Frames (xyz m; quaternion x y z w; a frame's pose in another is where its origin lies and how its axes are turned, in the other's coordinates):
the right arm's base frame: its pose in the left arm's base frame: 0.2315 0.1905 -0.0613 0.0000 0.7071 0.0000 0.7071
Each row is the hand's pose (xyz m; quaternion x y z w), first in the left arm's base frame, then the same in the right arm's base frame.
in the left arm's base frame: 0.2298 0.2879 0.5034 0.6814 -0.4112 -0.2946 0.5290
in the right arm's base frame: -0.5647 0.0974 -0.0017 0.6901 -0.6648 0.2735 0.0833
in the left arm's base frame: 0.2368 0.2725 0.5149 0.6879 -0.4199 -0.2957 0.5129
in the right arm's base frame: -0.5762 0.0820 0.0053 0.6955 -0.6596 0.2773 0.0658
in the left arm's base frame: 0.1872 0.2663 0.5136 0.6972 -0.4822 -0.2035 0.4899
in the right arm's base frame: -0.5749 0.0758 -0.0443 0.6369 -0.6874 0.3491 0.0054
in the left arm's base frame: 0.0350 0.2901 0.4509 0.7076 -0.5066 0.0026 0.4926
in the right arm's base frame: -0.5122 0.0996 -0.1965 -0.4985 0.7065 -0.5022 0.0099
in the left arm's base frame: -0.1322 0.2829 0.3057 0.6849 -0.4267 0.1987 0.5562
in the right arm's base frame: -0.3670 0.0924 -0.3637 0.3438 -0.6950 0.6248 0.0916
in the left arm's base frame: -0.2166 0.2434 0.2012 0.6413 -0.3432 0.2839 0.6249
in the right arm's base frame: -0.2625 0.0529 -0.4481 0.2527 -0.6845 0.6542 0.1992
